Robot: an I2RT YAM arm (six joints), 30 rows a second.
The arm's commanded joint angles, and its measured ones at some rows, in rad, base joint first. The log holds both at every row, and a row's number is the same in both.
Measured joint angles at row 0:
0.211 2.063 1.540 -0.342 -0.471 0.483
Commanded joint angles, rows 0 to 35:
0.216 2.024 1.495 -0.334 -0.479 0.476
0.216 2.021 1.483 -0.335 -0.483 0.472
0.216 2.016 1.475 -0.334 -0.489 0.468
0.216 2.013 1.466 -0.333 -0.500 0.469
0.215 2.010 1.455 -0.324 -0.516 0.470
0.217 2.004 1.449 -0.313 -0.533 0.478
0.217 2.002 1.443 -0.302 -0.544 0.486
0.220 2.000 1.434 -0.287 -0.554 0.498
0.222 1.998 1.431 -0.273 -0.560 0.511
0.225 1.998 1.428 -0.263 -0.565 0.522
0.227 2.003 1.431 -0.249 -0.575 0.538
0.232 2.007 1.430 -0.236 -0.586 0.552
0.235 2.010 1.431 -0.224 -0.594 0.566
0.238 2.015 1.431 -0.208 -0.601 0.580
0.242 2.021 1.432 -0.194 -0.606 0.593
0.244 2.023 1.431 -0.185 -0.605 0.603
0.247 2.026 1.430 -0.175 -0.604 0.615
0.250 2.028 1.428 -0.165 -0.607 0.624
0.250 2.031 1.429 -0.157 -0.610 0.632
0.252 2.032 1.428 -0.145 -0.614 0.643
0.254 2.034 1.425 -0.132 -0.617 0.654
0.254 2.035 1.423 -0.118 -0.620 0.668
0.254 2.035 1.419 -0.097 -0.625 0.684
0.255 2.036 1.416 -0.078 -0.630 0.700
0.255 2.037 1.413 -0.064 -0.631 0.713
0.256 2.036 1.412 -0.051 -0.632 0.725
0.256 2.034 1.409 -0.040 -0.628 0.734
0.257 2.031 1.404 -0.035 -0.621 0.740
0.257 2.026 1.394 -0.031 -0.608 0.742
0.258 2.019 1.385 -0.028 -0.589 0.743
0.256 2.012 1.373 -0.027 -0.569 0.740
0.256 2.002 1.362 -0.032 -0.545 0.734
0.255 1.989 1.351 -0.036 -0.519 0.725
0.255 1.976 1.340 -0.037 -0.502 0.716
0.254 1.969 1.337 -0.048 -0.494 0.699
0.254 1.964 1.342 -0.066 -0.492 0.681
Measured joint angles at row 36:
0.250 2.017 1.348 -0.056 -0.537 0.711
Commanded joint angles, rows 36 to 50:
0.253 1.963 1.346 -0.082 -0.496 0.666
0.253 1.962 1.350 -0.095 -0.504 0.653
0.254 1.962 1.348 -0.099 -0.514 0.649
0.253 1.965 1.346 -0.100 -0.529 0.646
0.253 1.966 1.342 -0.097 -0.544 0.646
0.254 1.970 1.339 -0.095 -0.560 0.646
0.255 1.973 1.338 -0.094 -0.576 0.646
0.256 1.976 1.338 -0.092 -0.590 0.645
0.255 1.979 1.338 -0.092 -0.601 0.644
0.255 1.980 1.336 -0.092 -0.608 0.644
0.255 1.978 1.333 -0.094 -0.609 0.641
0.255 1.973 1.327 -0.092 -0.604 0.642
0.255 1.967 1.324 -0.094 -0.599 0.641
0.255 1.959 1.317 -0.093 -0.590 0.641
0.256 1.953 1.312 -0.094 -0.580 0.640
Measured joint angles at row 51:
0.249 1.990 1.335 -0.081 -0.564 0.656
